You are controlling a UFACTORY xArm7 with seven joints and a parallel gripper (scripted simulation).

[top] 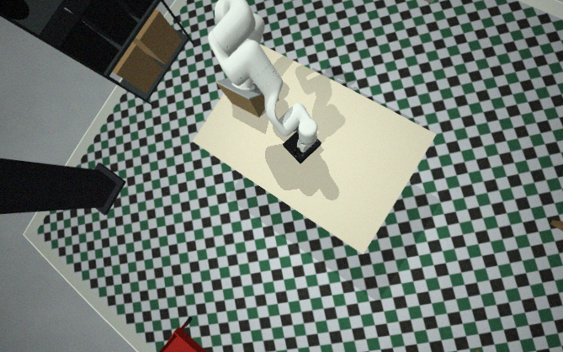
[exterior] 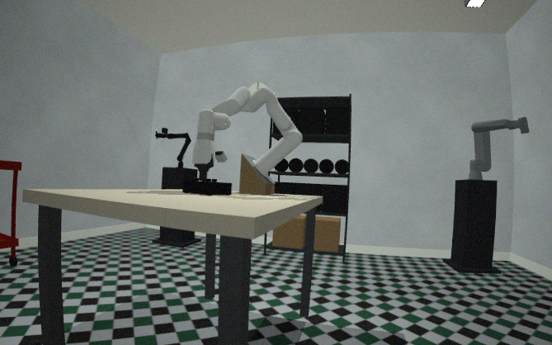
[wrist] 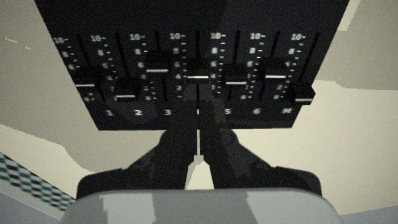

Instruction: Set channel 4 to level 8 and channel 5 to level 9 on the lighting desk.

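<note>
The channel 5 fader cap is 10 mm behind my hand, 30 mm to the left of it and 10 mm below it. Round my hand: channel 1 cap: 30 mm behind, 60 mm to the right, 10 mm below; channel 4 fader cap: 20 mm behind, 10 mm to the left, 10 mm below; channel 3 fader cap: 30 mm behind, 10 mm to the right, 10 mm below.
</note>
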